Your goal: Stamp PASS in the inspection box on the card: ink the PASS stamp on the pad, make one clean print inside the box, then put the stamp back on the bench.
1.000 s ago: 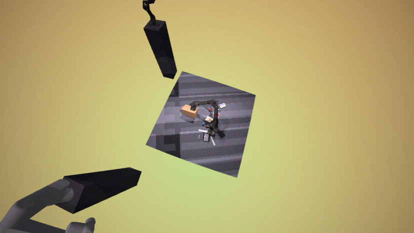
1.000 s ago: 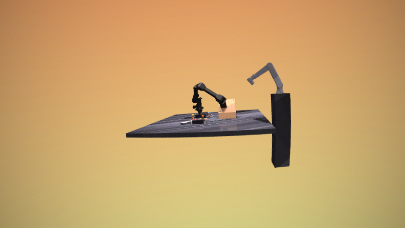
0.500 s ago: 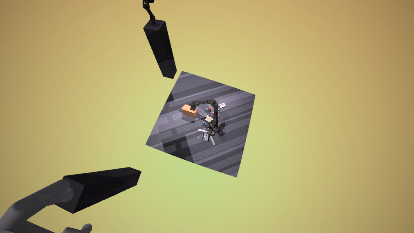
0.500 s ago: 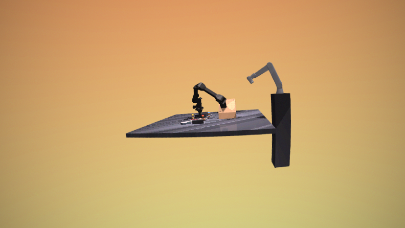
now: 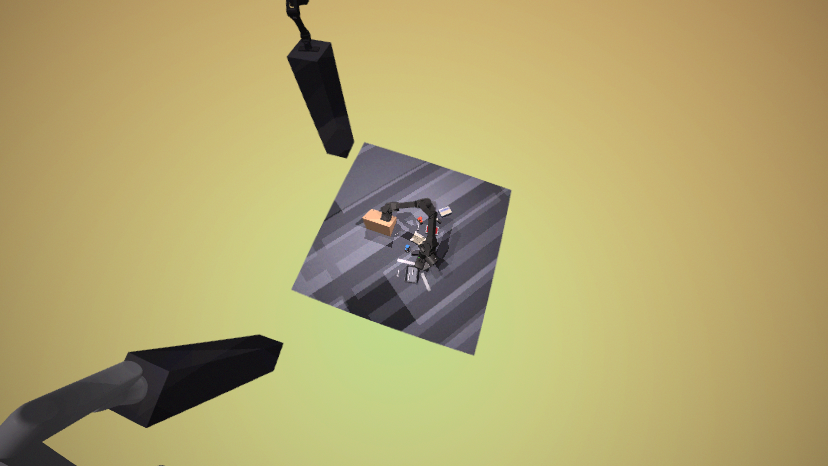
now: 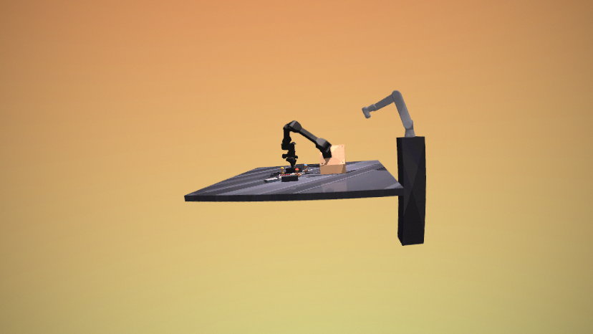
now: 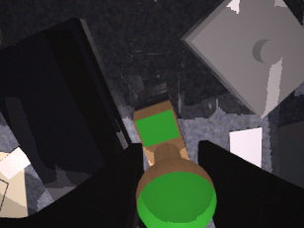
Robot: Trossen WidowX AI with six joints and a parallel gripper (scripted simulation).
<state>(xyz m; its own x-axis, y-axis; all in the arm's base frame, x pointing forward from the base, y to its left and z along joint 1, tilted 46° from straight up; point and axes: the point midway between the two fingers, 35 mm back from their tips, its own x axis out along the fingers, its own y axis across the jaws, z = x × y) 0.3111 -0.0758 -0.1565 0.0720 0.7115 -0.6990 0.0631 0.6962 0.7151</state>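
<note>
Now: gripper tip 4 cm to the right of the dark flat slab, 2 cm above it and 1 cm past it. Round my gripper tip: grey block: 4 cm to the right, 4 cm ahead, 1 cm below; blue stamp: 12 cm behind, 5 cm to the left, 1 cm below; green-topped stamp: 1 cm below.
</note>
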